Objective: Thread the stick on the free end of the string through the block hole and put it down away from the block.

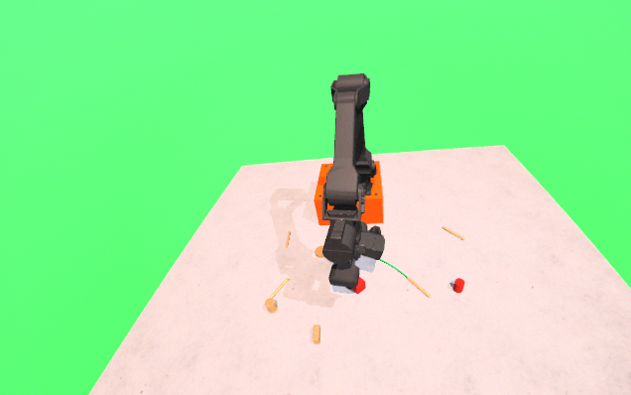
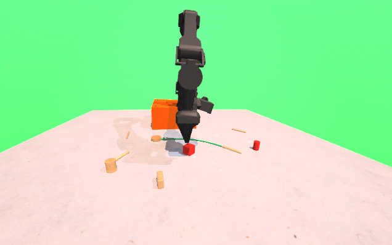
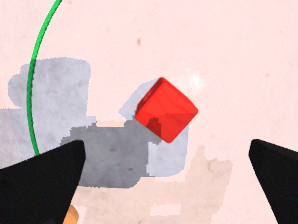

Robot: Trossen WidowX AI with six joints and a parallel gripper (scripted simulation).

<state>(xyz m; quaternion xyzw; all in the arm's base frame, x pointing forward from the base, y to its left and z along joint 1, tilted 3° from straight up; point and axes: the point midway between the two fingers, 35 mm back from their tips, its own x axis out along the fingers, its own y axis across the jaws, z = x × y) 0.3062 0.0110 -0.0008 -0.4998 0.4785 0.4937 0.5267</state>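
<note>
My gripper tip is now 40 mm above the red cube and 10 mm to the right of it. Round my gripper tip: thin wooden stick 150 mm to the left, 60 mm below, 30 mm behind; then small wooden block 150 mm ahead, 70 mm to the right, 50 mm below; then round wooden button 120 mm to the right, 110 mm behind, 50 mm below.
</note>
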